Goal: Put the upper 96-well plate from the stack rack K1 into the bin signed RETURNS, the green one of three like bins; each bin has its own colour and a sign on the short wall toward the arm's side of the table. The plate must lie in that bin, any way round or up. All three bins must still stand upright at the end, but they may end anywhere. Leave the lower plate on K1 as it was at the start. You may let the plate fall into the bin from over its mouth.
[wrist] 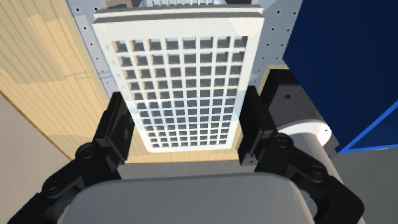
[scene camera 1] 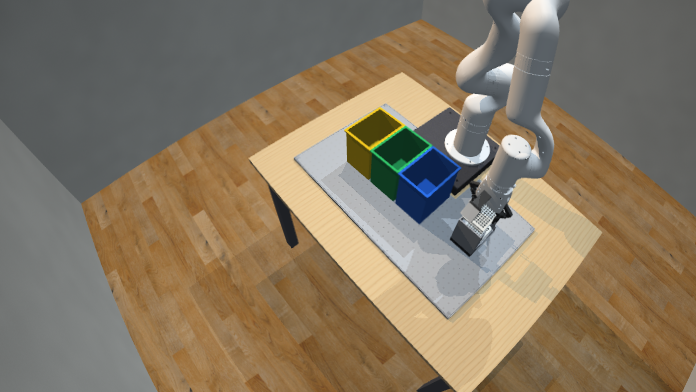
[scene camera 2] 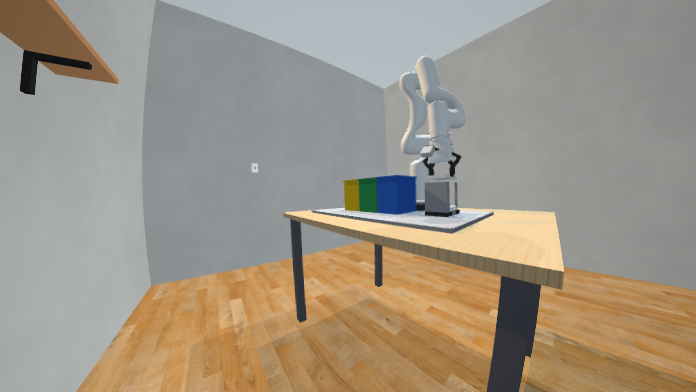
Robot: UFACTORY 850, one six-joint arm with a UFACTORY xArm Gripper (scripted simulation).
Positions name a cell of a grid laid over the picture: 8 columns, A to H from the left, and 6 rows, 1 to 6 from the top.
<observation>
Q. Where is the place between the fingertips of my gripper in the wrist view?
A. D3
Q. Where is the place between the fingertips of my gripper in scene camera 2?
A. At F3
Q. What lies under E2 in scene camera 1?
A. A yellow bin.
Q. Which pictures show my gripper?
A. The wrist view, scene camera 1 and scene camera 2: all of them.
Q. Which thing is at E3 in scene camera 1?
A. A blue bin.
</observation>
